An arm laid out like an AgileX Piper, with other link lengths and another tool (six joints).
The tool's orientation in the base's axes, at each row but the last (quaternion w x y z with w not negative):
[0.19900 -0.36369 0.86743 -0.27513]
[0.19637 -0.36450 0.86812 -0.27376]
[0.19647 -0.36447 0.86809 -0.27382]
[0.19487 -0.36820 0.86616 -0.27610]
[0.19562 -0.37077 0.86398 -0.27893]
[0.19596 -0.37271 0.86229 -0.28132]
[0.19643 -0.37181 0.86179 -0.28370]
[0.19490 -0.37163 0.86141 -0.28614]
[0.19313 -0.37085 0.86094 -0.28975]
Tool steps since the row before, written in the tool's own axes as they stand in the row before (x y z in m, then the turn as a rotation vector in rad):
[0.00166 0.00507 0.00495 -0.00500 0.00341 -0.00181]
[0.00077 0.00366 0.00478 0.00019 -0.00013 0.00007]
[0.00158 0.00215 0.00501 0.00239 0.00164 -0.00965]
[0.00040 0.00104 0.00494 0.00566 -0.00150 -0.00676]
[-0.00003 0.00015 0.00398 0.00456 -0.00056 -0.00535]
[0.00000 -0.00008 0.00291 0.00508 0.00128 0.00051]
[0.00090 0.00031 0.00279 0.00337 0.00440 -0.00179]
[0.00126 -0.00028 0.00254 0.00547 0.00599 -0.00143]
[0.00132 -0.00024 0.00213 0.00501 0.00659 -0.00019]
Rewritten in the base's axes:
[-0.00103 0.00009 -0.00720 0.00052 0.00630 0.00000]
[0.00015 -0.00002 -0.00607 -0.00002 -0.00024 0.00000]
[0.00054 -0.00158 -0.00543 -0.00765 0.00239 0.00611]
[0.00186 -0.00135 -0.00451 -0.00656 -0.00282 0.00539]
[0.00211 -0.00123 -0.00315 -0.00557 -0.00194 0.00386]
[0.00164 -0.00103 -0.00218 -0.00368 -0.00328 -0.00185]
[0.00079 -0.00146 -0.00244 -0.00549 0.00055 -0.00186]
[0.00072 -0.00199 -0.00191 -0.00749 -0.00026 -0.00341]
[0.00043 -0.00188 -0.00161 -0.00683 -0.00002 -0.00468]

